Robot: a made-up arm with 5 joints.
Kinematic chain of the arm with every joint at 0, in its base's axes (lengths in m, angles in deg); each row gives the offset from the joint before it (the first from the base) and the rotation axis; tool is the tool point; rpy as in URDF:
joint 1: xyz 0.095 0 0.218 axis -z
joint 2: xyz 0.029 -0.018 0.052 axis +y
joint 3: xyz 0.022 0 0.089 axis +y
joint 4: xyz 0.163 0 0.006 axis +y
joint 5: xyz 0.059 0.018 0 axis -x
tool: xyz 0 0 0 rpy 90 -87.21 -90
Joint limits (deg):
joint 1: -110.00..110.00
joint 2: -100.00..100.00
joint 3: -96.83..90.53
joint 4: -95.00..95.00
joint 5: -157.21..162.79
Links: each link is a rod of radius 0.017 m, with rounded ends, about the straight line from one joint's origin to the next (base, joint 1, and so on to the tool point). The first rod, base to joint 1, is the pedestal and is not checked.
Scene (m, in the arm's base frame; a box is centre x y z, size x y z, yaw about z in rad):
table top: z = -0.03
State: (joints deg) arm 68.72 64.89 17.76 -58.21 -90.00
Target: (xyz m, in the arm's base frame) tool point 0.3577 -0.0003 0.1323
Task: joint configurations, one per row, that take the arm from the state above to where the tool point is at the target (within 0.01 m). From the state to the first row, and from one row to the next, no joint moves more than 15 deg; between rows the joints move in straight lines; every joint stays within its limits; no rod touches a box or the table.
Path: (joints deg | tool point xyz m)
1: 54.99 65.45 12.79 -56.33 -90.00 | 0.2172 -0.1744 0.1066
2: 41.26 66.01 7.82 -54.44 -90.00 | 0.2649 -0.1491 0.1116
3: 27.53 66.57 2.84 -52.56 -90.00 | 0.3068 -0.1104 0.1176
4: 13.80 67.13 -2.13 -50.67 -90.00 | 0.3388 -0.0599 0.1245
5: 0.07 67.69 -7.10 -48.79 -90.00 | 0.3577 -0.0003 0.1323

